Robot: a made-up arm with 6 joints.
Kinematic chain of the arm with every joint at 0, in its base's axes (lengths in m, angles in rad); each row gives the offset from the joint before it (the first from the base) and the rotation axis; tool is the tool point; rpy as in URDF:
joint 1: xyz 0 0 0.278 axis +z
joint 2: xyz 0 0 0 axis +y
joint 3: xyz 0.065 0 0.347 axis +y
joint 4: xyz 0.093 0 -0.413 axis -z
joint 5: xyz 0 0 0 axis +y
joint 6: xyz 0.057 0 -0.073 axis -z
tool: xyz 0 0 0 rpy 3.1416 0 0
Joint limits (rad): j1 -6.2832..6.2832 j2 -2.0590..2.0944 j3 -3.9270..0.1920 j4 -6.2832..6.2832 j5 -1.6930..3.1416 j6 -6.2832..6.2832
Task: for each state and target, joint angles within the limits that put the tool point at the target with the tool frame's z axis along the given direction. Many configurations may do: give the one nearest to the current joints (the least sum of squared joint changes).
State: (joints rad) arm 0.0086 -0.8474 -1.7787 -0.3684 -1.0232 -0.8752
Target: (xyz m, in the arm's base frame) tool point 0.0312 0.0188 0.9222 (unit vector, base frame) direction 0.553 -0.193 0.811
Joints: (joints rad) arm -0.5897 -1.0121 -1.1894 -0.4301 -0.3604 -0.8752
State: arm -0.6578 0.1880 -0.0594 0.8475 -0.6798 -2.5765
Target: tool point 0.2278 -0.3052 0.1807 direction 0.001 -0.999 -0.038
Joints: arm -0.7917 0.5464 -0.5331 0.7778 -1.5422 -2.5765
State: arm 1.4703 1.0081 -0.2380 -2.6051 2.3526 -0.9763
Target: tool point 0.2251 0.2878 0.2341 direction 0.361 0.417 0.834
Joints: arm 0.9204 0.2111 -0.3302 -3.0877 2.4384 -0.9763
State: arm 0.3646 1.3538 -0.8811 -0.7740 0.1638 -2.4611
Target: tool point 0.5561 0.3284 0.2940 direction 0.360 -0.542 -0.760
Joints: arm 0.5749 0.4744 -1.3576 -0.8405 1.0611 -2.4611
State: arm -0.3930 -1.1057 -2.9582 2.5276 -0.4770 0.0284
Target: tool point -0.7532 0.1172 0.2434 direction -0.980 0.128 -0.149
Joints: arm -0.1772 -1.3354 -3.7092 2.8889 -0.1882 0.0284
